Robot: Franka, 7 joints.
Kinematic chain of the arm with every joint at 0, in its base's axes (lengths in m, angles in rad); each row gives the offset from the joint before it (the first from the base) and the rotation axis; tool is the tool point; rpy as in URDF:
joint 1: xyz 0 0 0.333 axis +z
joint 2: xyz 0 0 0 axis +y
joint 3: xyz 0 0 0.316 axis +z
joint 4: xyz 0.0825 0 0 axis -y
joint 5: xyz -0.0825 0 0.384 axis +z
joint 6: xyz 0 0 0 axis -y
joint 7: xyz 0.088 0 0 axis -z
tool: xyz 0 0 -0.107 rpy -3.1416 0 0
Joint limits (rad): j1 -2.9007..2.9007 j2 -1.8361..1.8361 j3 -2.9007..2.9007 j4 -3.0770..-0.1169 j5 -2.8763..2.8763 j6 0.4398..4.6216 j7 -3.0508..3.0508
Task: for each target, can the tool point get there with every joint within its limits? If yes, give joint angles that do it. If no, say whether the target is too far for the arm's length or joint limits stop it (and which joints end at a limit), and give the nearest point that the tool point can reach.
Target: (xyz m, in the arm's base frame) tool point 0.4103 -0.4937 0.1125
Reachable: yes | joints -1.5860 1.0809 0.9039 -1.7227 -1.6323 1.8826 1.8385
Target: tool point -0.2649 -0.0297 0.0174
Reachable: yes | joints 2.1559 0.9191 0.7106 -2.5932 -0.9058 2.1563 0.1581
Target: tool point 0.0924 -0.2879 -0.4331
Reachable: no: joint limits stop it (at a limit: joint 2) | nearest point 0.0917 -0.2857 -0.3605 | short by 0.073 m
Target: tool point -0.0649 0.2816 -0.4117
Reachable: no: joint limits stop it (at a limit: joint 2) | nearest point -0.0648 0.2811 -0.3607 | short by 0.051 m
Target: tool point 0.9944 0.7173 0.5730
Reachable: no: too far | nearest point 0.6828 0.4925 0.4978 | short by 0.391 m
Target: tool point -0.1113 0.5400 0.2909
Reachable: yes | joints 0.7418 1.0594 0.9889 -1.8151 -2.1276 3.7702 1.1783
